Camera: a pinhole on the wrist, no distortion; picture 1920 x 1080 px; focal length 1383.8 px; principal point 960.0 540.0 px. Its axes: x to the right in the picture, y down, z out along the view. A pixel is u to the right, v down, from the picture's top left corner.
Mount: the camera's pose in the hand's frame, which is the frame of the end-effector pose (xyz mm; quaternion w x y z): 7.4 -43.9 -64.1 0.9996 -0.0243 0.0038 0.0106
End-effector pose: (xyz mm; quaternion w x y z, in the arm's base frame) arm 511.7 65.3 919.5 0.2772 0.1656 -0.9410 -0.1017
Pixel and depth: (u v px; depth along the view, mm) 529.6 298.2 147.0
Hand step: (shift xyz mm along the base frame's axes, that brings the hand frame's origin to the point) -1.6 -36.7 -105.5
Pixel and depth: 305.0 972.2 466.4
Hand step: -82.0 228.5 -397.5
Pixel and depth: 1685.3 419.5 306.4
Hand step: -256.1 -87.0 -131.2
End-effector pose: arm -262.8 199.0 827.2 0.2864 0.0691 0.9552 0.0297
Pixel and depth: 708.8 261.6 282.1
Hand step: 145.1 -89.2 -170.6
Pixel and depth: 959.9 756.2 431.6
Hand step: 198.2 51.5 -304.0
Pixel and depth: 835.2 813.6 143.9
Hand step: 46.4 -8.1 -63.4
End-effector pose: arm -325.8 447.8 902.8 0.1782 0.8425 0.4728 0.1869
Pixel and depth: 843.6 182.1 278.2
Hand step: 24.1 12.6 -239.3
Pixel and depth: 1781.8 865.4 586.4
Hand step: 514.5 181.3 -329.7
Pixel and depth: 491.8 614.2 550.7
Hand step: 156.3 -215.8 -442.9
